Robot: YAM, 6 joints.
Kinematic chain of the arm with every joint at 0, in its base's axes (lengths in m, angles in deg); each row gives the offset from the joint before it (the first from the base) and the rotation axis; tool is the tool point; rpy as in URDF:
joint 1: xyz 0 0 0.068 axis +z
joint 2: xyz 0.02 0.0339 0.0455 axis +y
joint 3: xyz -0.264 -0.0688 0 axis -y
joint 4: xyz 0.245 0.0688 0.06 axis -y
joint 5: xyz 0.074 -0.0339 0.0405 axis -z
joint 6: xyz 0.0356 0 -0.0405 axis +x
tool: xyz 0 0 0 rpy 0 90 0
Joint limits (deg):
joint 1: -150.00..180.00
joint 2: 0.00..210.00
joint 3: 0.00..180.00
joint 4: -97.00..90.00
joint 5: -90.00..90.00
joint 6: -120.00..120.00
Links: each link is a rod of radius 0.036 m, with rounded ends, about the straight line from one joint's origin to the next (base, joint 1, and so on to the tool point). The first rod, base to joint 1, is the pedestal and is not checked.
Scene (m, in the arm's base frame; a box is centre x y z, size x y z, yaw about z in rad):
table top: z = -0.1
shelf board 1: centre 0.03 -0.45 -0 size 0.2 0.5 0.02 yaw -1.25
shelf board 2: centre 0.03 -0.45 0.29 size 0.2 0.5 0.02 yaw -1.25
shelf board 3: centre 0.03 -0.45 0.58 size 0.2 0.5 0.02 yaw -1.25
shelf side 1: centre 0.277 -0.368 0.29 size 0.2 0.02 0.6 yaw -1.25
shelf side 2: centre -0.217 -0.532 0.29 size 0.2 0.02 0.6 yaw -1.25
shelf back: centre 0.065 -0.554 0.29 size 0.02 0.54 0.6 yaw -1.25
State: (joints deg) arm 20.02 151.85 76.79 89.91 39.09 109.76
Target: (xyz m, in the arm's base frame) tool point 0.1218 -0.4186 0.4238
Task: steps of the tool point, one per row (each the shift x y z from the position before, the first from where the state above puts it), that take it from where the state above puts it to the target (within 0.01 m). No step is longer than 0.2 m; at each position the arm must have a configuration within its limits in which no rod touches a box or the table.
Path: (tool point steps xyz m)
1: -0.0349 0.0688 0.1344
2: -0.0750 0.0368 0.1241
3: -0.0968 -0.0064 0.1034
4: -0.0969 -0.0512 0.0741
5: -0.0774 -0.0881 0.0394
6: -0.0439 -0.1091 0.0026
7: -0.0046 -0.1103 -0.0330
8: 0.0310 -0.0919 -0.0640
9: 0.0140 -0.0625 0.0234
10: 0.0170 -0.0578 0.0072
11: 0.0188 -0.0494 -0.0083
12: 0.0192 -0.0380 -0.0223

